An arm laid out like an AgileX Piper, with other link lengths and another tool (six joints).
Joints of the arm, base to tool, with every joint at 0 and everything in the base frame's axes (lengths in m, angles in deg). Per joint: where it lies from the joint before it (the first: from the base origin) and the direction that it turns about. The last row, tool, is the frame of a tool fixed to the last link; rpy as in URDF.
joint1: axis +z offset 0 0 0.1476
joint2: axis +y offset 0 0 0
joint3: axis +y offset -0.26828 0 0.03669
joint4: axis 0.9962 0 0.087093 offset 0.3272 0 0.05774
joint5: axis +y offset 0 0 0
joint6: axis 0.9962 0 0.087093 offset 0.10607 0 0.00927
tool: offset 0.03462 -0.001 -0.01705 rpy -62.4 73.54 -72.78
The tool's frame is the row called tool.
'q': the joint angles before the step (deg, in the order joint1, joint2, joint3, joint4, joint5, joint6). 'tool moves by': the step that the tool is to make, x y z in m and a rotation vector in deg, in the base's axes. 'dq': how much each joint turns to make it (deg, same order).
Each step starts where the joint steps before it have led.
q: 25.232, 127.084, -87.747, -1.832, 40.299, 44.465
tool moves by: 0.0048, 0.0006, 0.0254, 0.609, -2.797, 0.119
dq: -0.001, -2.902, 0.008, -0.890, 0.114, 0.375
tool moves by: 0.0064, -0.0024, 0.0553, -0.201, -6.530, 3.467
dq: -0.002, -6.273, -0.002, -2.300, 0.337, -2.573
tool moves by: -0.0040, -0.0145, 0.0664, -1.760, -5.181, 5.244
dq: -0.876, -7.843, -0.022, -0.622, 3.473, -6.928
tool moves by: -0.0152, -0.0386, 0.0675, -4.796, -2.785, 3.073
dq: -2.606, -8.741, 0.015, -1.960, 7.484, -6.994
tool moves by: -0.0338, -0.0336, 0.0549, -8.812, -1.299, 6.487
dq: -0.732, -8.886, 1.298, -3.881, 8.374, -9.613
